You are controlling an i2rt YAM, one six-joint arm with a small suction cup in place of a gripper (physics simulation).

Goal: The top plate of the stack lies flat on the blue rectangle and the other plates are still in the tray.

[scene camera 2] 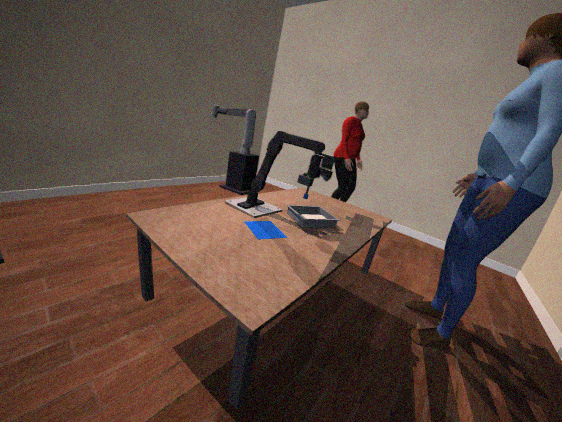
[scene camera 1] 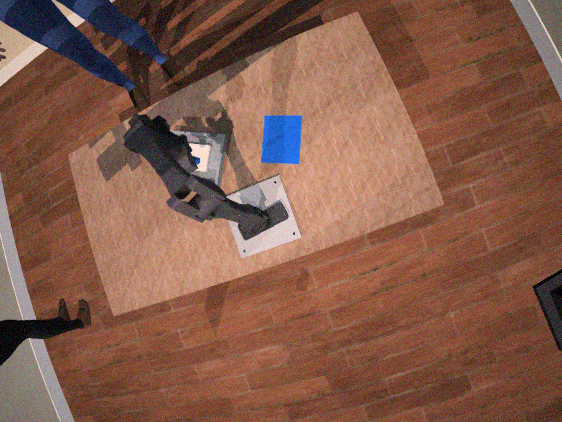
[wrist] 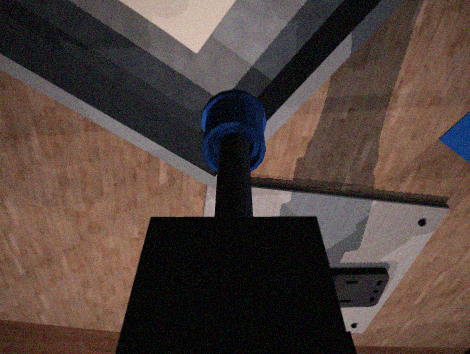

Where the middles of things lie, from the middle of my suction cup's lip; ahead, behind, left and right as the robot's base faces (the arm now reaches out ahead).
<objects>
Right now my suction cup is 5 cm short of the tray [scene camera 1: 218, 142], 4 cm to the right of it and 11 cm above it. The rest, counted from my suction cup: blue rectangle [scene camera 1: 282, 133] (5 cm behind, 31 cm to the right, 14 cm below).
</objects>
